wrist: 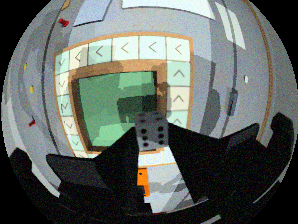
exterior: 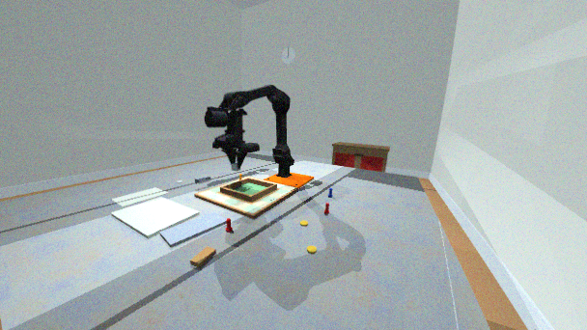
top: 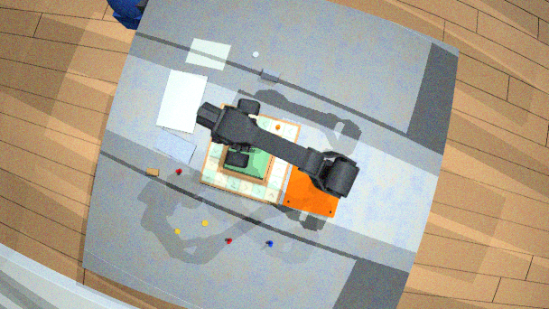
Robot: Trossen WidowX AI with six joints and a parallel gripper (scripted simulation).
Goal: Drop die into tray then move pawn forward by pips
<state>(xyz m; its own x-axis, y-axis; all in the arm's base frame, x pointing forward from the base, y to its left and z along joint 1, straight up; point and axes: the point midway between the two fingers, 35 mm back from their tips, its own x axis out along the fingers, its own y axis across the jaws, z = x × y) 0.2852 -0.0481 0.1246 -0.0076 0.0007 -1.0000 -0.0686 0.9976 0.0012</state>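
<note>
The orange pawn lies 8 cm behind my gripper tip, 6 cm to the right of it and 7 cm below it. The rest, counted from my gripper tip: green dice tray: 2 cm behind, 5 cm to the left, 9 cm below; then white die: right at my gripper tip; then grey tile: 1 cm behind, 23 cm to the right, 9 cm below.
</note>
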